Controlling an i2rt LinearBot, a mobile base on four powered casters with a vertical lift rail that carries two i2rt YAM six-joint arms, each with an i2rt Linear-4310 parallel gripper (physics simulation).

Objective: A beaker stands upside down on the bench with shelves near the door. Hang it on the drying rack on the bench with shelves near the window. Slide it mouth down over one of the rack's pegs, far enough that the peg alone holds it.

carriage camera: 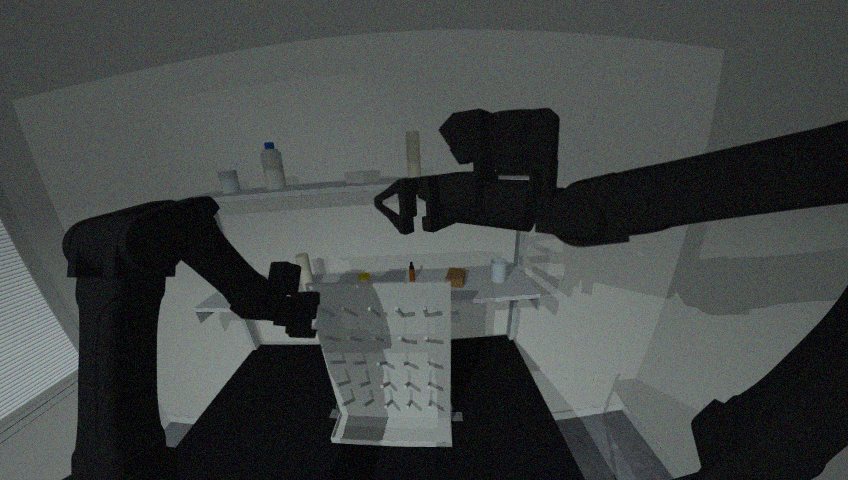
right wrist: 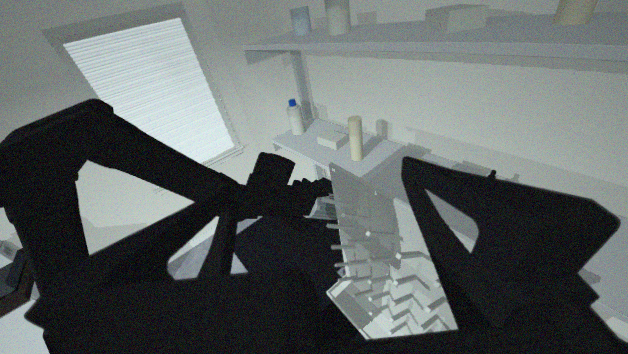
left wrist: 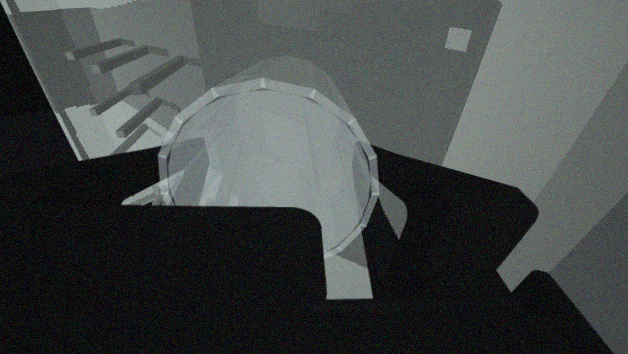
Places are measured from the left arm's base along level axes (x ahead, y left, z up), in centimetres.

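Pixels of known places: left gripper, between the fingertips: [carriage camera: 316, 317] [right wrist: 322, 206] [left wrist: 281, 151]; right gripper, between the fingertips: [carriage camera: 398, 197] [right wrist: 316, 179].
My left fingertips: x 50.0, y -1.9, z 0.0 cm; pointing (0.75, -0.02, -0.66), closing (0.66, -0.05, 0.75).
For each thing: its top centre in the pictures, then the offset to it from my left fingertips. "pt": a spot on its surface instead. Level surfaces: height alone.
- clear beaker, centre of its top: [left wrist: 390, 192] [right wrist: 318, 189] [carriage camera: 311, 300] dx +0.1, dy +0.4, dz +5.6 cm
- low shelf, height of its surface: dz -12.1 cm
- cream cylinder, a spot on its surface: [right wrist: 355, 139] [carriage camera: 306, 273] pt dx +34.1, dy +17.3, dz -1.8 cm
- orange bottle, a spot on its surface: [carriage camera: 411, 273] pt dx +41.2, dy -26.8, dz -7.9 cm
- brown block, a spot on its surface: [carriage camera: 456, 277] pt dx +35.1, dy -46.0, dz -8.1 cm
- pale cup, a spot on its surface: [carriage camera: 498, 271] pt dx +34.9, dy -64.4, dz -6.5 cm
- upper shelf, a spot on its surface: [right wrist: 400, 47] pt dx +23.8, dy -6.4, dz +32.6 cm
- blue-capped bottle, a spot on its surface: [carriage camera: 272, 166] pt dx +35.5, dy +23.3, dz +42.3 cm
- dark bench top, height of its surface: dz -57.8 cm
The clear beaker [left wrist: 270, 150] [right wrist: 324, 207] lies roughly sideways between the fingers of my left gripper [carriage camera: 311, 318] [left wrist: 281, 151], which is shut on it. In the right wrist view it is beside the upper left edge of the drying rack [carriage camera: 443, 292] [left wrist: 410, 105] [right wrist: 357, 200], a pale upright board with rows of pegs. Whether a peg is inside the beaker cannot be told; dark fingers hide its lower part, and the arm hides it in the carriage view. My right gripper [carriage camera: 417, 224] is open and empty, above and behind the rack's top in the carriage view.
Behind the rack, a low shelf [carriage camera: 505, 290] holds a cream cylinder [carriage camera: 304, 267] [right wrist: 355, 139], an orange bottle [carriage camera: 411, 273], a brown block [carriage camera: 456, 277] and a pale cup [carriage camera: 498, 271]. An upper shelf [carriage camera: 321, 191] [right wrist: 400, 47] holds a blue-capped bottle [carriage camera: 272, 166]. A dark bench top [carriage camera: 505, 380] lies beneath the rack.
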